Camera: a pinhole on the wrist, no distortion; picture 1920 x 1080 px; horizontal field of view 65.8 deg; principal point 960.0 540.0 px. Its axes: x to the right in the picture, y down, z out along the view. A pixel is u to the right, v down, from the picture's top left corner.
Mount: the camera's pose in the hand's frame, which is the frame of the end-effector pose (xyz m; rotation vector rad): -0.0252 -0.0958 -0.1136 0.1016 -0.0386 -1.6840
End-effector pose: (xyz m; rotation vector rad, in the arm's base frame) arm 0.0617 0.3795 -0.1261 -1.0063 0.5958 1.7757
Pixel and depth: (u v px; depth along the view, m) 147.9 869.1 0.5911
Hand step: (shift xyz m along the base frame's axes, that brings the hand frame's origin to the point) -0.3723 0.3472 0.1867
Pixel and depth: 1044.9 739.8 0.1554
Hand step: 0.0906 0.0682 0.0442
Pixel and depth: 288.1 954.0 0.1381
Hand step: 0.0268 0.0440 0.0117
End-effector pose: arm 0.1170 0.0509 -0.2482 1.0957 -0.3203 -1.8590
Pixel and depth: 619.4 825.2 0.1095
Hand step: -0.0415 0.0512 -0.0415
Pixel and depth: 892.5 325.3 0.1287
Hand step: -0.0545 0.0913 -0.0185
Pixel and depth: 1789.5 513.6 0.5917
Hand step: -0.6007 0.2430 0.0617
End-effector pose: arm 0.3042 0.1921 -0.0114 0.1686 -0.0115 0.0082
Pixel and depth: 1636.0 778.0 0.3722
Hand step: -0.0187 -0.3226 0.2030
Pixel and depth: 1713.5 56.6 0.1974
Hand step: -0.1168 -0.2049 0.0378
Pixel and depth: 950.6 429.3 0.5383
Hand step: -0.1164 -0.1759 0.3938
